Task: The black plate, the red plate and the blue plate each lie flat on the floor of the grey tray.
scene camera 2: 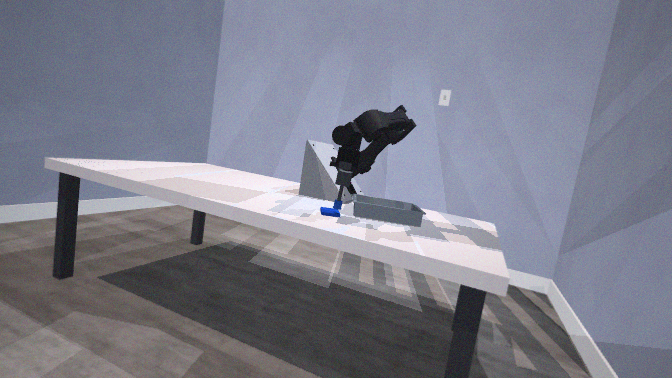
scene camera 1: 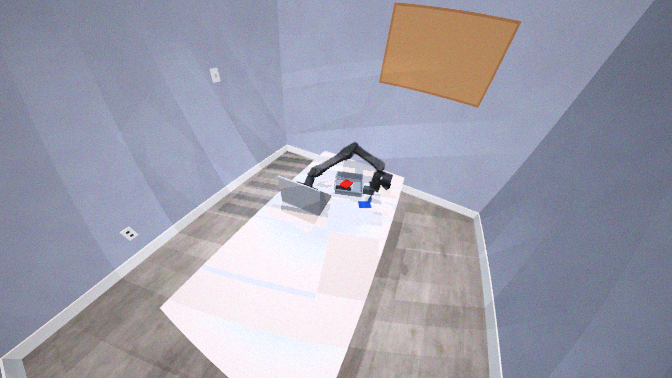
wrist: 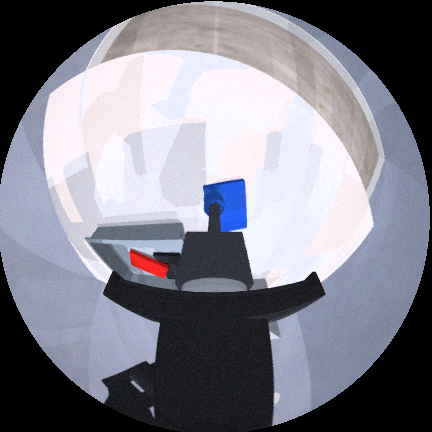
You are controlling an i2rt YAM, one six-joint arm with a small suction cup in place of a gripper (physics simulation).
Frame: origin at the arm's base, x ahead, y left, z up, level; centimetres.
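Seen in the pictures: end effector, tool point: (scene camera 2: 336, 208) (scene camera 1: 369, 201) (wrist: 213, 197).
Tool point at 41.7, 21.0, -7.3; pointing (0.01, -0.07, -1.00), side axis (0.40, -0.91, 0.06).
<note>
Offsets run from my tool point to a thing's top centre, as dx, dy, dz. Level surfaces: height alone.
The blue plate {-1.9, -3.4, -1.6} (scene camera 1: 364, 204) (scene camera 2: 329, 211) (wrist: 231, 204) lies flat on the white table, just outside the grey tray {-22.2, +8.5, +2.4} (scene camera 1: 355, 191) (scene camera 2: 385, 212) (wrist: 120, 233). The red plate {-24.2, +8.1, +0.0} (scene camera 1: 346, 184) (wrist: 148, 261) lies in the tray, with the black plate {-22.8, +0.7, -1.3} (scene camera 1: 344, 189) (wrist: 165, 257) beside it, partly hidden by my arm in the wrist view. My suction cup (scene camera 1: 369, 199) (scene camera 2: 337, 205) (wrist: 213, 203) stands over the near edge of the blue plate, at or just above its top. It holds nothing.
A grey wedge-shaped block (scene camera 1: 303, 196) (scene camera 2: 316, 173) stands on the table {dz -2.6} (scene camera 1: 262, 277) (scene camera 2: 197, 185) beside the arm's base, behind the tray. The table's edge lies a little beyond the blue plate.
</note>
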